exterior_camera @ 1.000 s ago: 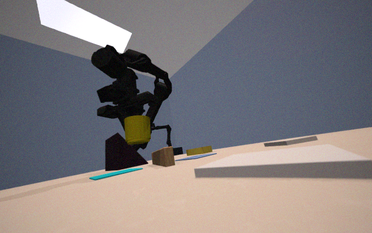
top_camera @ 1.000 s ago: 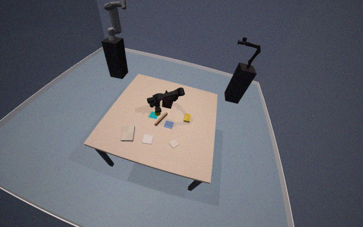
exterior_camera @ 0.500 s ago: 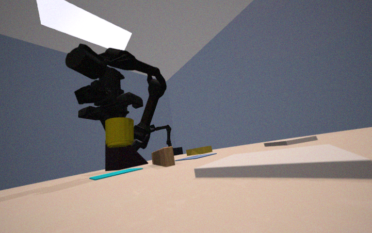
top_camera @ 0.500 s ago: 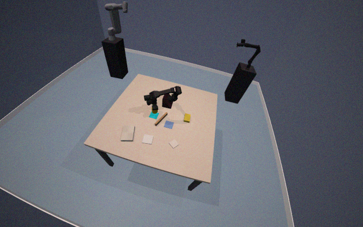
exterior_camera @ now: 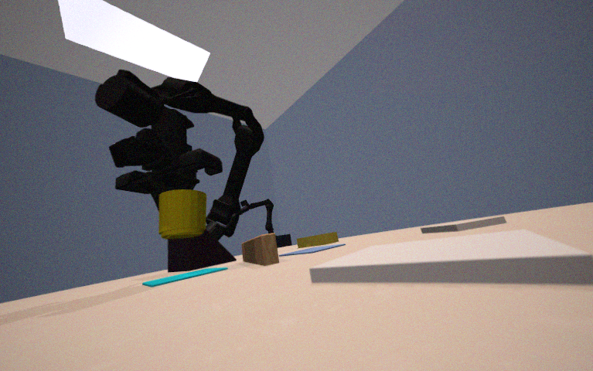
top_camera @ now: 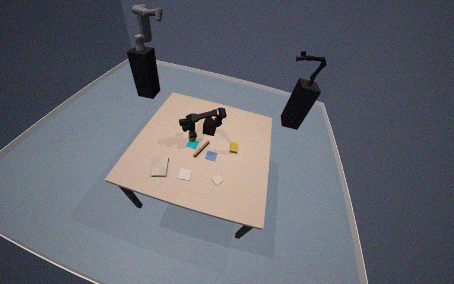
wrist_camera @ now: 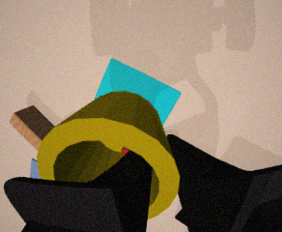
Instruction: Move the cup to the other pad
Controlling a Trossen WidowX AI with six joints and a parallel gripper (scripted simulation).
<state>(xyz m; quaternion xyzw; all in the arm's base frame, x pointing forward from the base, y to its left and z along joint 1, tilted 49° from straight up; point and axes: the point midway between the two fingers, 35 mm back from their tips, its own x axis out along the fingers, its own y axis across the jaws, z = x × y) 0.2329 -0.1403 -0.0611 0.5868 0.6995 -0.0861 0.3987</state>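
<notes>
The cyan pad lies 2 cm ahead of my gripper tip, 1 cm to the left of it and 10 cm below it. Also, from my gripper tip: red marble (2 cm ahead, 3 cm to the left, 2 cm below); curved wooden block (7 cm ahead, 12 cm to the left, 8 cm below); cup (2 cm ahead, 1 cm to the left).
</notes>
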